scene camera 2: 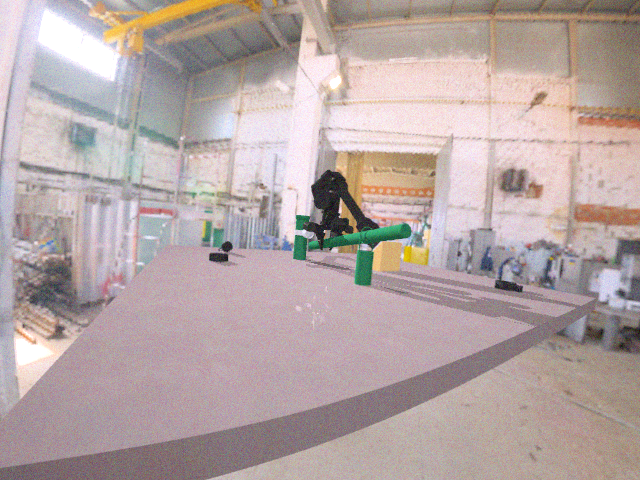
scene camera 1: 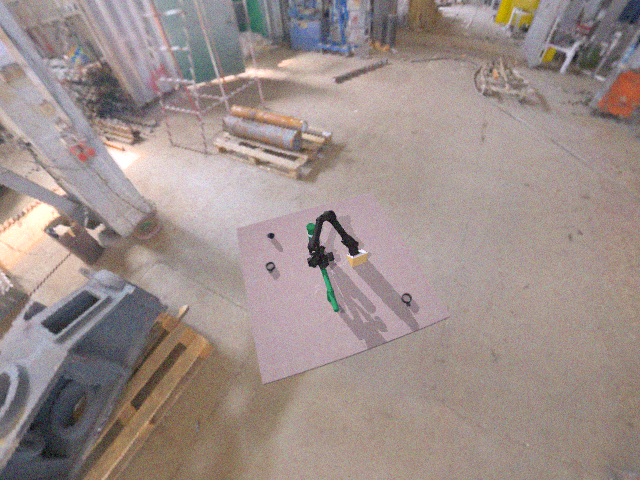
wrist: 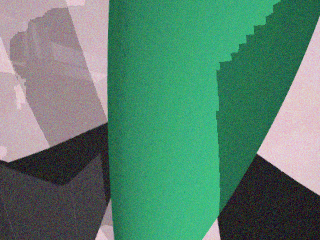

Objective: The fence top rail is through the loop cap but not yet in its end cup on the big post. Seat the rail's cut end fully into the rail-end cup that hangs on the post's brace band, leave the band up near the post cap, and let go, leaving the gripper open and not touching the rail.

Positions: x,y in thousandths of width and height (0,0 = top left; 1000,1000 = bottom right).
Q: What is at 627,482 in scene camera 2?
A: A green top rail.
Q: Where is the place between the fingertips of my gripper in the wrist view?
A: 536,569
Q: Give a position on a green top rail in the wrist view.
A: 598,410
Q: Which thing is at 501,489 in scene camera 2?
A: My gripper.
